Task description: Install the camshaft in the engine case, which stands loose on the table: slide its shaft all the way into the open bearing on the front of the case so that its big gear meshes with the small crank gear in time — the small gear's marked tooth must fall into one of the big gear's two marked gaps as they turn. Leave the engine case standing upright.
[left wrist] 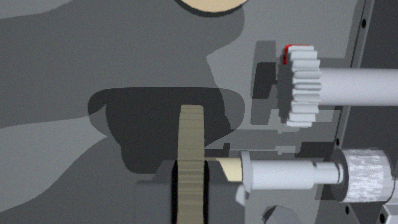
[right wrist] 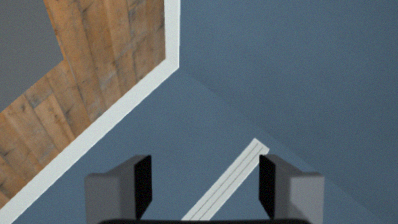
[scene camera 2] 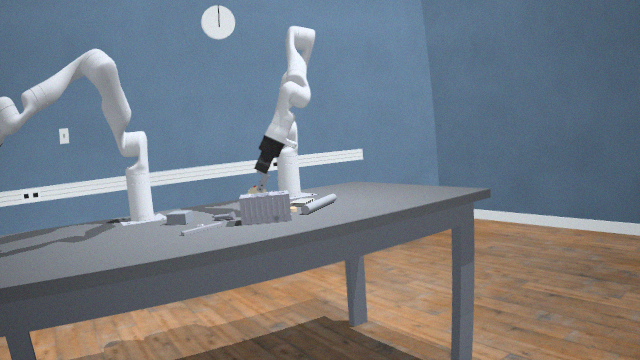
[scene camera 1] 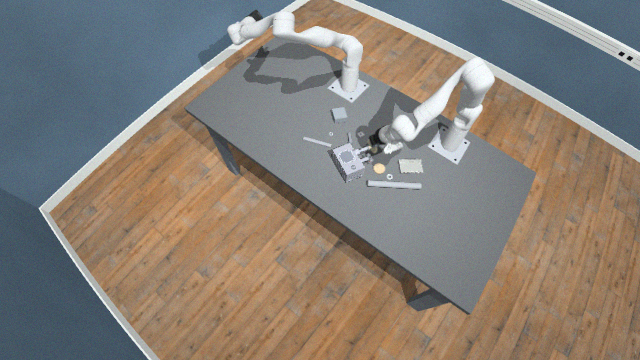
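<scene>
Engine case (scene camera 2: 270, 207): visible also in scene camera 1 (scene camera 1: 349, 165) and in the left wrist view (left wrist: 359, 89); in the right wrist view the engine case is out of frame. My left gripper (scene camera 2: 259, 191) is visible in the left wrist view (left wrist: 190, 182) too. My right gripper (right wrist: 205, 178) is in sight.
</scene>
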